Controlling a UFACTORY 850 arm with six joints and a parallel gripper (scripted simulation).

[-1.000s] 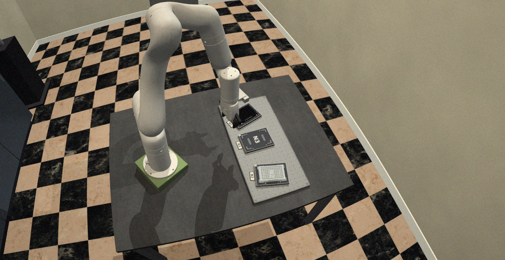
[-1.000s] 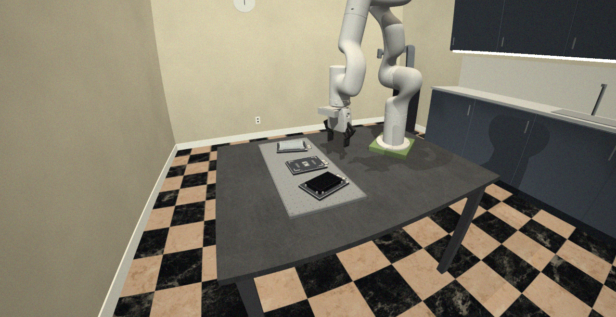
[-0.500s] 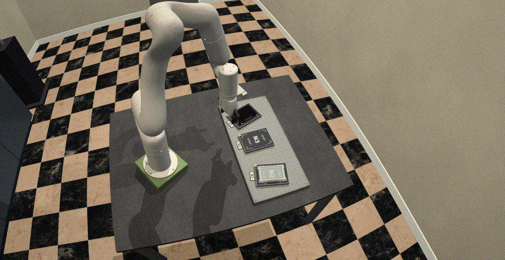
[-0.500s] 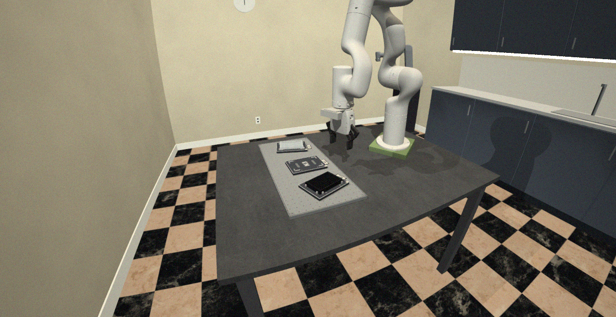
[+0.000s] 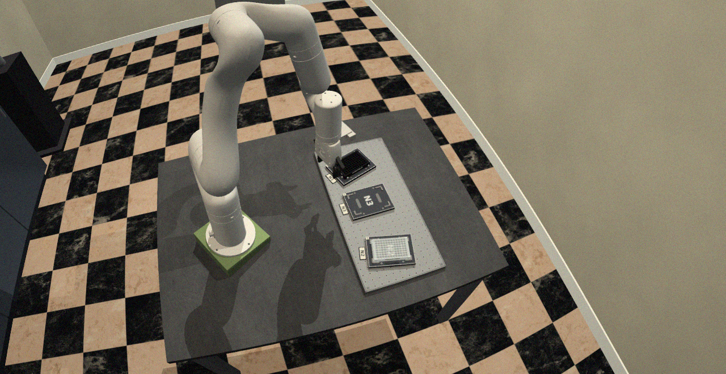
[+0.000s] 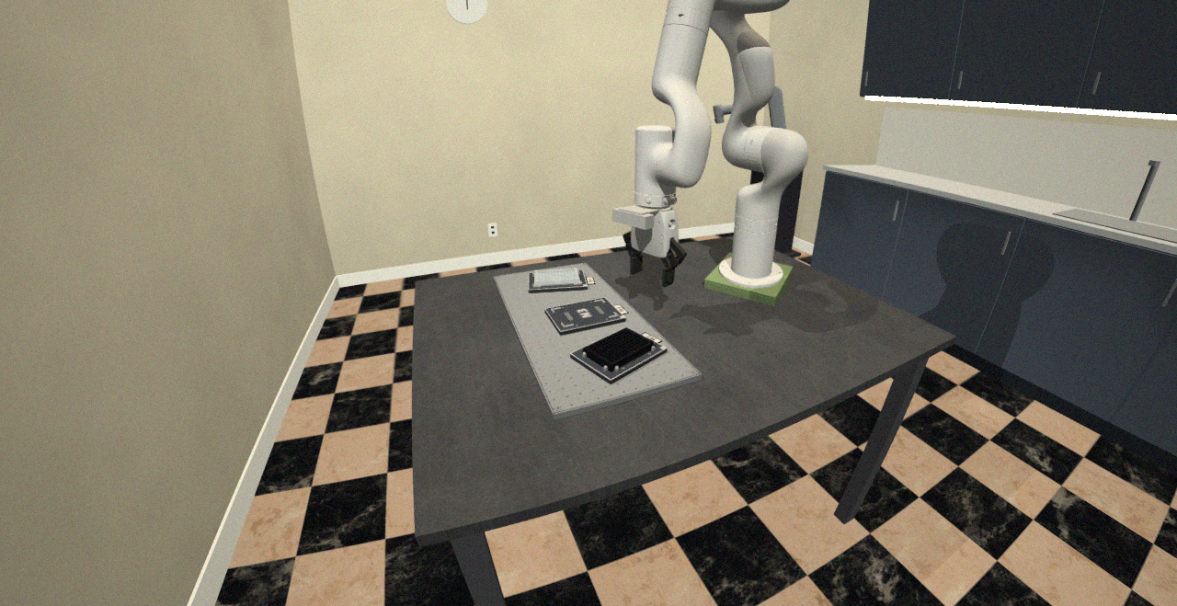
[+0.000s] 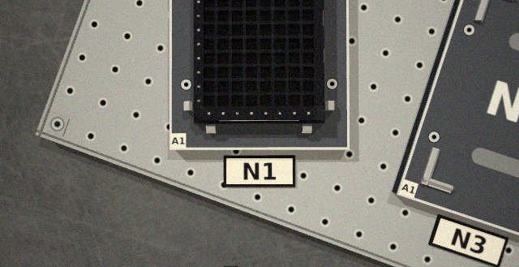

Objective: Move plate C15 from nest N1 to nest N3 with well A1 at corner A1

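Now: the black plate C15 11 cm ahead of my hand, 8 cm to the left of it and 11 cm below it. The rest, counted from my hand: dark nest base: 12 cm ahead, 10 cm to the right, 13 cm below; then white plate C51: 12 cm ahead, 33 cm to the right, 11 cm below.
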